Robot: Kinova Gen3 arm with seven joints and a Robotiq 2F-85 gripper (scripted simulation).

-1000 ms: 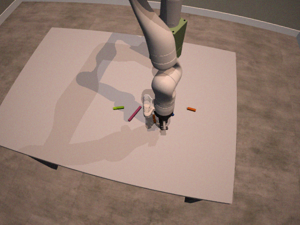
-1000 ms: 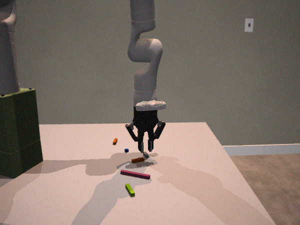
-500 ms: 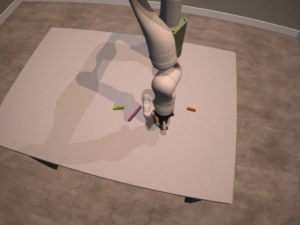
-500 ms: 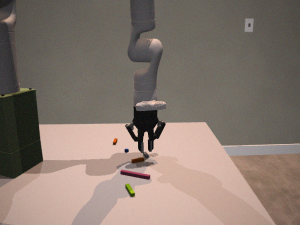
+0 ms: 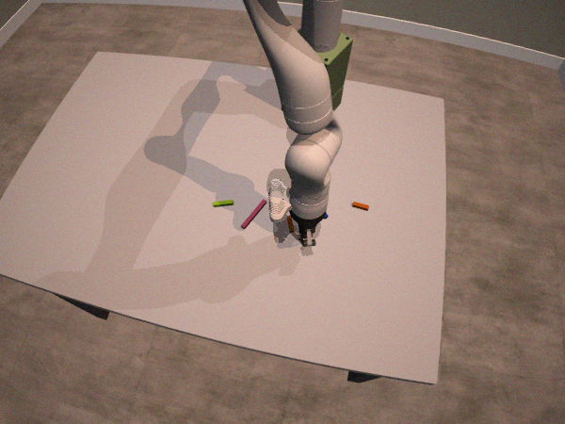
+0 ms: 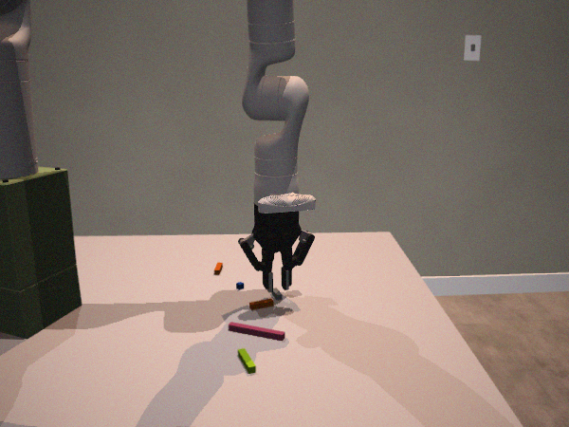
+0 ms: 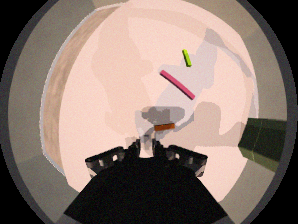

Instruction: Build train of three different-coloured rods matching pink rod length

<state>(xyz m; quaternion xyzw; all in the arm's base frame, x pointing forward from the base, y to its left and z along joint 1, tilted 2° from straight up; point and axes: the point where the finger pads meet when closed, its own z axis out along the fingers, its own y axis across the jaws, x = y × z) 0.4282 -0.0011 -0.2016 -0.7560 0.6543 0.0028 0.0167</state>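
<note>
Now: the grey rod 30 mm below my hand. Also, from my hand: pink rod (50 mm behind, 130 mm to the right, 30 mm below); lime rod (80 mm behind, 210 mm to the right, 30 mm below); blue rod (60 mm behind, 50 mm to the left, 30 mm below).
</note>
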